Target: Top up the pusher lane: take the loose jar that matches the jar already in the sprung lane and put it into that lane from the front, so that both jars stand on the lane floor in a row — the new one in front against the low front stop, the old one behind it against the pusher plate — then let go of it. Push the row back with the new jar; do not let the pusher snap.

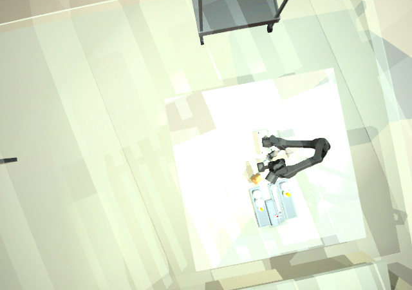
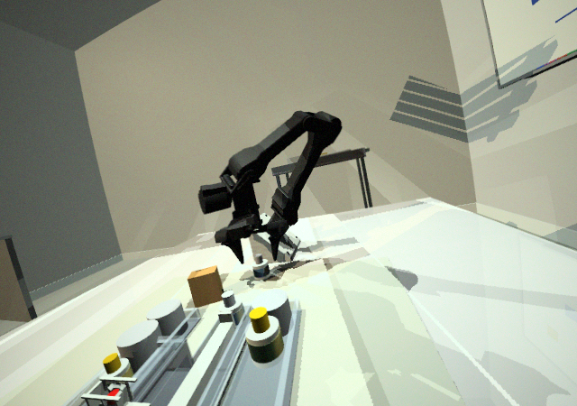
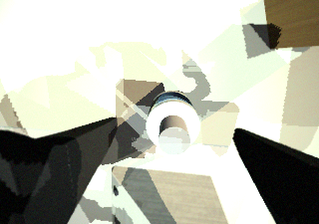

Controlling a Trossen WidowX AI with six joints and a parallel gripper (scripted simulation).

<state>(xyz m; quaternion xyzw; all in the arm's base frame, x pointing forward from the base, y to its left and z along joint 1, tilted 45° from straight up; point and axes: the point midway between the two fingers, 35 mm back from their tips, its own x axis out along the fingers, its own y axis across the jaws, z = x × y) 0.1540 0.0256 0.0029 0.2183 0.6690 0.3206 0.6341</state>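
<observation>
Now: the orange box 100 mm ahead of my gripper tip, 90 mm to the right of it and 10 mm below it. Round my gripper tip: red mark: 360 mm ahead, 30 mm to the left, 30 mm above.
</observation>
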